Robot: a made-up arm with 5 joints. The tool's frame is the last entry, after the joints.
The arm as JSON. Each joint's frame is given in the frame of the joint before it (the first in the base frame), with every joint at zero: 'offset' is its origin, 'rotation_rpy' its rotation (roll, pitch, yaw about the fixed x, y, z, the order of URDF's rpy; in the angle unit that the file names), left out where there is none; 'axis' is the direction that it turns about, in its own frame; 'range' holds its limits. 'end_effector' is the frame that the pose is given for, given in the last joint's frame.
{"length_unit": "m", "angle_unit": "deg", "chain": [
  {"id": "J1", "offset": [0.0, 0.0, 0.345], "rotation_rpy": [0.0, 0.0, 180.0], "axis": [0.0, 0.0, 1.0], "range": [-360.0, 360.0]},
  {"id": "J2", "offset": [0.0, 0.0, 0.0], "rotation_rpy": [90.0, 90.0, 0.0], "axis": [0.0, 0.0, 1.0], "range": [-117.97, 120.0]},
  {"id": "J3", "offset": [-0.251, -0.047, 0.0], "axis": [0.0, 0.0, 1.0], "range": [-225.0, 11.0]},
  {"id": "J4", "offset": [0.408, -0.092, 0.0], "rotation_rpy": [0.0, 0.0, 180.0], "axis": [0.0, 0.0, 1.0], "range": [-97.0, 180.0]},
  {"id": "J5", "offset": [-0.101, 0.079, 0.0], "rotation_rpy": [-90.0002, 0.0, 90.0], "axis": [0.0, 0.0, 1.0], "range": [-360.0, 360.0]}
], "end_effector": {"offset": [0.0, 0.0, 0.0]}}
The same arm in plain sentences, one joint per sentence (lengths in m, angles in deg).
The arm has five revolute joints in a row. What follows holds with every joint at zero, and every direction is one of the base frame's.
The first joint lies 0.345 m along +z from the base frame's origin and turns about +z, from -360 to 360 deg.
The second joint lies at the same point as the first joint and turns about +y, from -117.97 to 120 deg.
The third joint lies 0.047 m along +x and 0.251 m along +z from the second joint and turns about +y, from -225 to 11 deg.
The fourth joint lies 0.092 m along +x and 0.408 m along -z from the third joint and turns about +y, from -97 to 180 deg.
The fifth joint lies 0.079 m along +x and 0.101 m along -z from the fourth joint and turns about -z, from -360 to 360 deg.
The tool frame, which is the frame that the pose is given for, lies at the same point as the fifth joint; its axes are the base frame's turned by roll 180, pitch 0 and yaw 0 deg (as in URDF: about the fixed x, then y, then z).

